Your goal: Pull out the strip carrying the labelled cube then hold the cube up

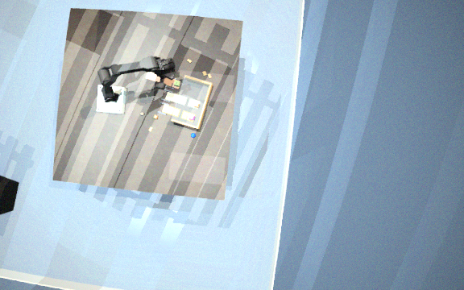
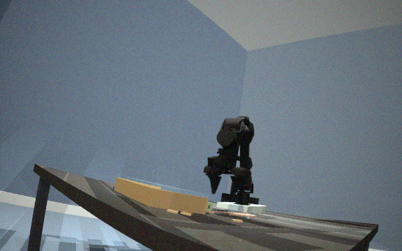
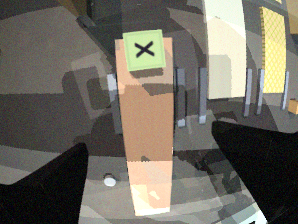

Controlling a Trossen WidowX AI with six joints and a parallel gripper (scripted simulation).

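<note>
The labelled cube is 6 cm ahead of my gripper tip and 5 cm below it. The rest, counted from my gripper tip: strip 5 cm behind, 6 cm below; blue dot 27 cm ahead, 32 cm to the right, 6 cm below.
</note>
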